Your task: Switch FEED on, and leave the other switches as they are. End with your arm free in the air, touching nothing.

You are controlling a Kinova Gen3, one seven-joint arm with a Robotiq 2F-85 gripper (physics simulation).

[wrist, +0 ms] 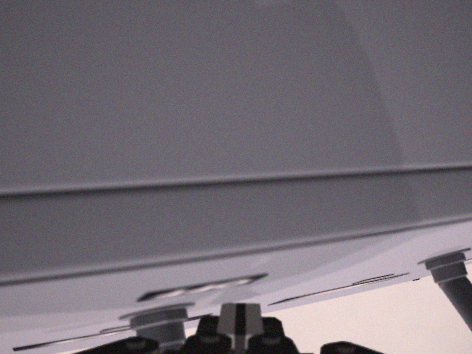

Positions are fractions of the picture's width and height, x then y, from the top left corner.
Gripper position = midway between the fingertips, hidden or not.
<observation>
I see my gripper (0.51,0.93) and a grey panel (0.35,0.47).
</observation>
